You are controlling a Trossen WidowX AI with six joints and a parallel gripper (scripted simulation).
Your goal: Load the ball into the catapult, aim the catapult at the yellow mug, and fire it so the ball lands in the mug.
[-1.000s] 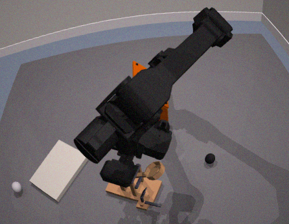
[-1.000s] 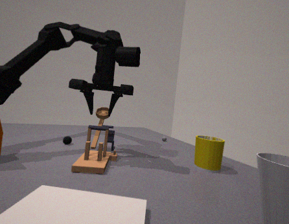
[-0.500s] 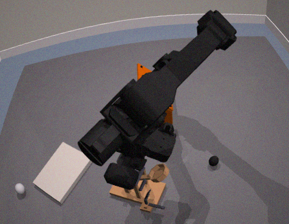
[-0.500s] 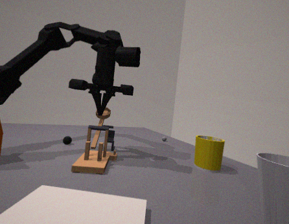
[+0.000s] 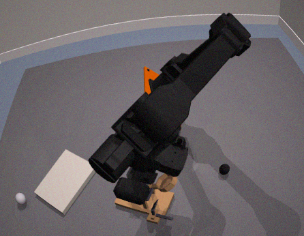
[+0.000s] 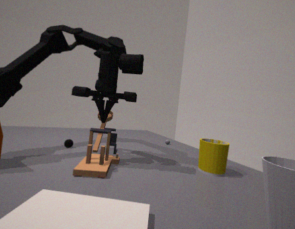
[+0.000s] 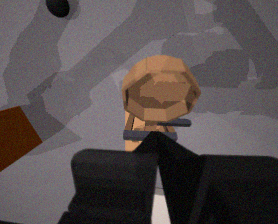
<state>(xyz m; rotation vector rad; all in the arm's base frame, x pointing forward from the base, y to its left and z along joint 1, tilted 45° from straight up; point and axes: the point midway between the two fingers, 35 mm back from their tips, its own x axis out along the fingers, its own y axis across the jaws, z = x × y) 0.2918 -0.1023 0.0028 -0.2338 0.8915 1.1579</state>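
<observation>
My gripper tip is now 20 mm short of the wooden catapult, 10 mm to the left of it and 50 mm above it. Round my gripper tip: flat white sheet: 110 mm behind, 260 mm to the right, 120 mm below; then yellow mug: 320 mm ahead, 160 mm to the right, 100 mm below; then black ball: 50 mm behind, 210 mm to the left, 110 mm below.
</observation>
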